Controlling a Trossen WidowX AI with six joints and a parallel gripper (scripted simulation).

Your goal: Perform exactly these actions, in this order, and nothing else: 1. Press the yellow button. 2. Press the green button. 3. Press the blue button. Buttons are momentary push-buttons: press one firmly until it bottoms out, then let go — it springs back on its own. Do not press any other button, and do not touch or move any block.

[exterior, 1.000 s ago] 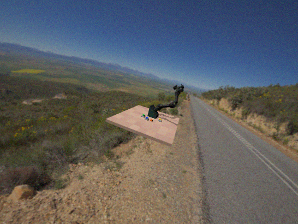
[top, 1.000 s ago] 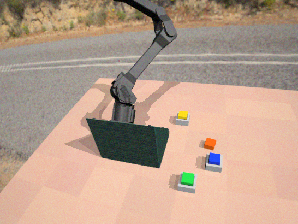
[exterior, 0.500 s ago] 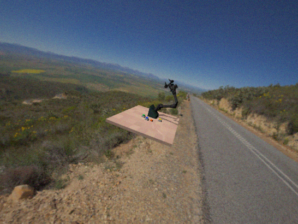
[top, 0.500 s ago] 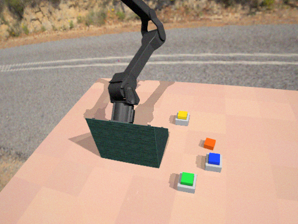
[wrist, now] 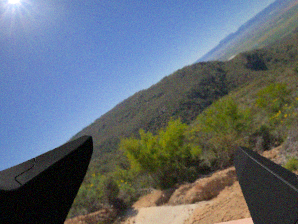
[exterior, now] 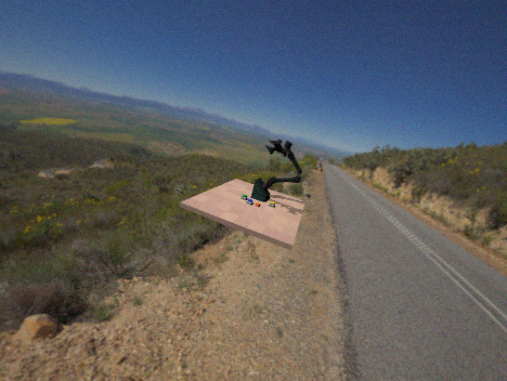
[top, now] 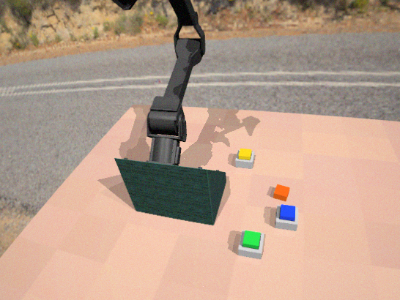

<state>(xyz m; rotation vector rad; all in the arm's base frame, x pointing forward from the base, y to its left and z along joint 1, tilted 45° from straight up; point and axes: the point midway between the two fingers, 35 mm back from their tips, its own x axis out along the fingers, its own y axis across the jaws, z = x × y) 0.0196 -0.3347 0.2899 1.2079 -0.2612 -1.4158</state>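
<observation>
My gripper tip is now 110 mm short of the yellow button, 200 mm to the right of it and 520 mm above it. The rest, counted from my gripper tip: blue button: 220 mm ahead, 10 mm to the left, 520 mm below; then orange block: 210 mm ahead, 90 mm to the left, 540 mm below; then green button: 140 mm ahead, 70 mm to the right, 520 mm below.
</observation>
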